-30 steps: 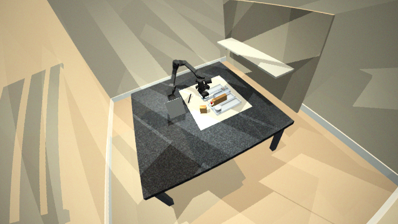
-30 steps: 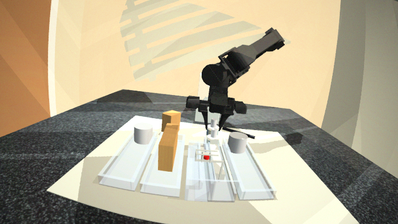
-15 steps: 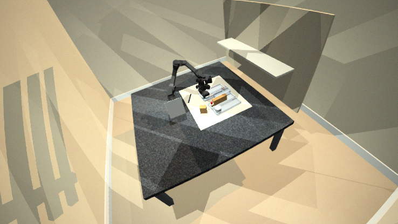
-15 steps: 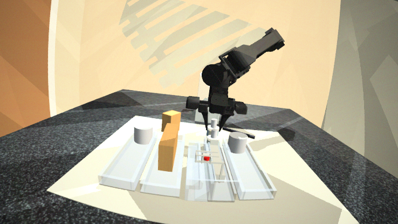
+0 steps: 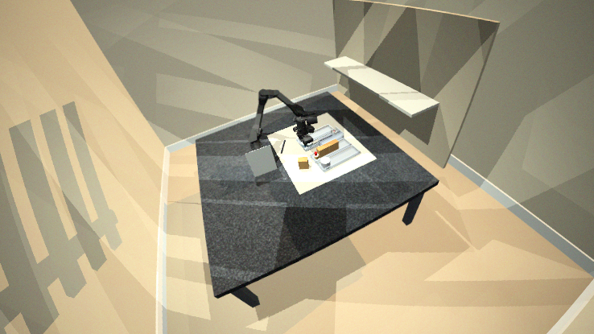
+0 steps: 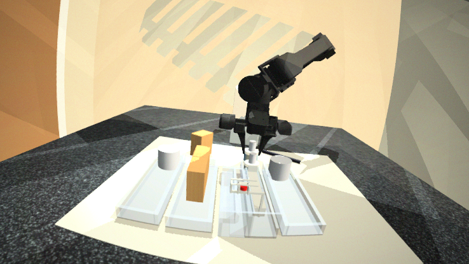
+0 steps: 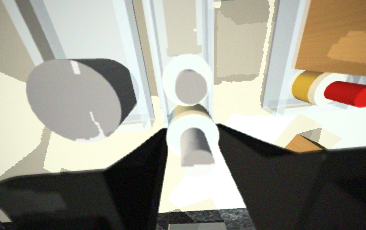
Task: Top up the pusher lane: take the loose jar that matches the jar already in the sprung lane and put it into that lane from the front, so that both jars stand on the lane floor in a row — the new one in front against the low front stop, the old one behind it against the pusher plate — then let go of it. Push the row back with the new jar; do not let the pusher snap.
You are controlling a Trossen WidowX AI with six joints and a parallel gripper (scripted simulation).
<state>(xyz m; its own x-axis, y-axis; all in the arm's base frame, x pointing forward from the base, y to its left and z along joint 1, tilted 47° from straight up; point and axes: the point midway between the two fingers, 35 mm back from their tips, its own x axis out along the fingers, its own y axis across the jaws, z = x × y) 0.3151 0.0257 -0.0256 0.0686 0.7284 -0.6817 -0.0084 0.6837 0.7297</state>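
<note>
My gripper tip is 16 cm short of the sprung lane, 2 cm to the left of it and 3 cm above it. Also, from my gripper tip: black rod 12 cm behind, 12 cm to the left, 4 cm below; red mark 22 cm ahead, 3 cm to the right, 2 cm above.
</note>
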